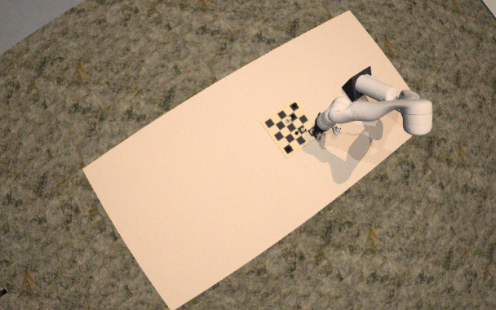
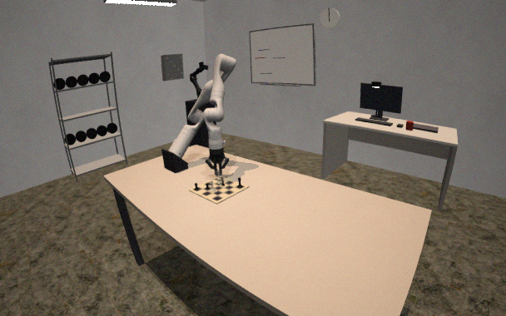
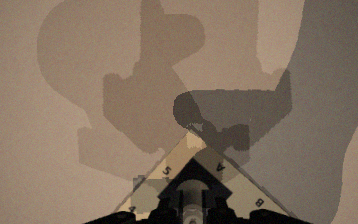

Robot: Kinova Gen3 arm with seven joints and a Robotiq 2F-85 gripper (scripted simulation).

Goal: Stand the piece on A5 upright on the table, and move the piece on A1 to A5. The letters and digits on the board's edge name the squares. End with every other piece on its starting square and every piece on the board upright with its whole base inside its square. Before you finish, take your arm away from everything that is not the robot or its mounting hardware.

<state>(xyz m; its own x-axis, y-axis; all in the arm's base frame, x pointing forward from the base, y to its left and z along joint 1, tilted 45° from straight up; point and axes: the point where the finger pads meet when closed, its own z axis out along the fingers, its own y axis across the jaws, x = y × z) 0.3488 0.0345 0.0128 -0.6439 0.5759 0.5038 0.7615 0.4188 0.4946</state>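
Now: the white pawn 4 cm to the right of my hand, 3 cm below it and 3 cm ahead of it. From my hand the other things lie so: chessboard: 8 cm to the right, 7 cm ahead, 4 cm below.
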